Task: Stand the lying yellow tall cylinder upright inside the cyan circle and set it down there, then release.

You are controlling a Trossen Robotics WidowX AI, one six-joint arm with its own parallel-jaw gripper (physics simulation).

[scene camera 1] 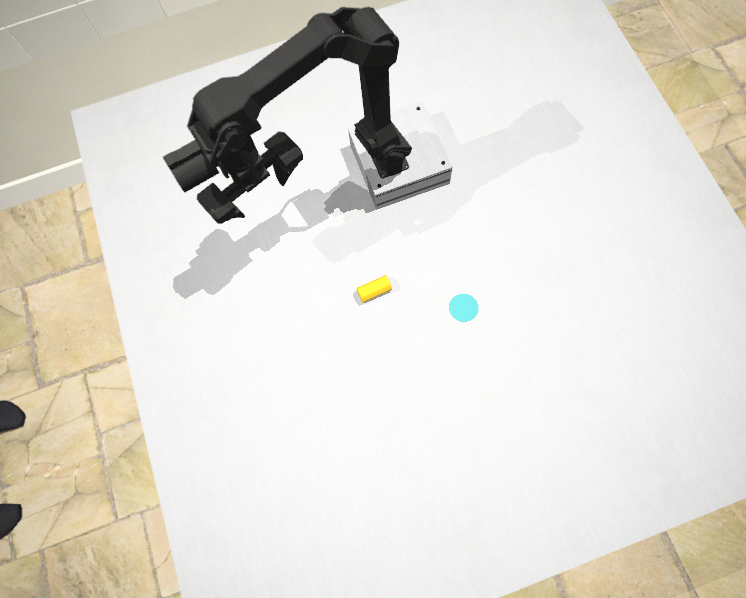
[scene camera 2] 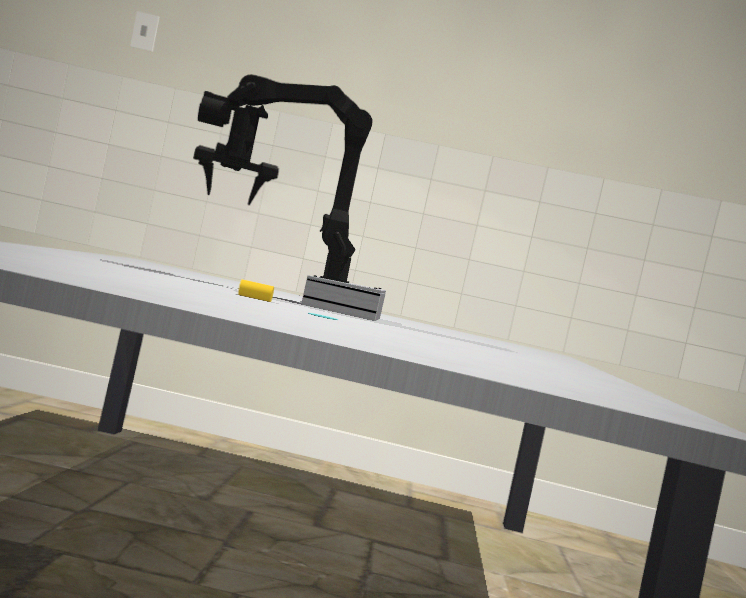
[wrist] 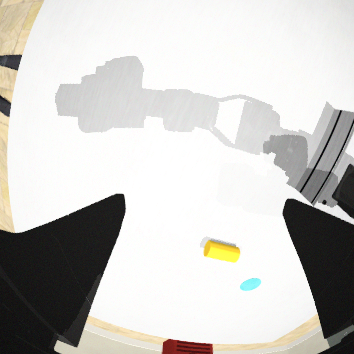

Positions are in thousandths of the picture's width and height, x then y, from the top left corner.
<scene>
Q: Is my gripper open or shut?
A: Open.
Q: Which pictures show my gripper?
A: Scene camera 1, scene camera 2 and the wrist view: all of them.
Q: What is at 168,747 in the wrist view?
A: My gripper.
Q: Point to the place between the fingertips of my gripper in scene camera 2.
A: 306,335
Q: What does my gripper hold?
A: Nothing.
</scene>
